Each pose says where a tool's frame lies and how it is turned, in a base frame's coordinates. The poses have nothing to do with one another.
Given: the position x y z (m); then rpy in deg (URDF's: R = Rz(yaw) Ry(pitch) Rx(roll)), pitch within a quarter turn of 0, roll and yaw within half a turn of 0.
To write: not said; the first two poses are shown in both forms.
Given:
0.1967, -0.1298, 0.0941, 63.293, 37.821, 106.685
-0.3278, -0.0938, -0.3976, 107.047, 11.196, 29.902
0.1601, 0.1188, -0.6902, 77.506, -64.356, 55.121
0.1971, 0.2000, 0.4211, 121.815, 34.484, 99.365
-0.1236, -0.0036, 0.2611, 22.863, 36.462, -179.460
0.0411, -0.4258, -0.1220, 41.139, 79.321, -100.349
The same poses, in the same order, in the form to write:
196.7, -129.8, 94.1, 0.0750, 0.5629, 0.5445, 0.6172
-327.8, -93.8, -397.6, 0.7582, 0.2625, 0.0769, 0.5919
160.1, 118.8, -690.2, 0.6619, -0.1230, 0.6009, 0.4309
197.1, 200.0, 421.1, 0.4301, 0.7296, 0.1865, 0.4979
-123.6, -3.6, 261.1, -0.3075, 0.1868, 0.9312, 0.0576
41.1, -425.8, -122.0, 0.6321, 0.1750, -0.6972, 0.2894

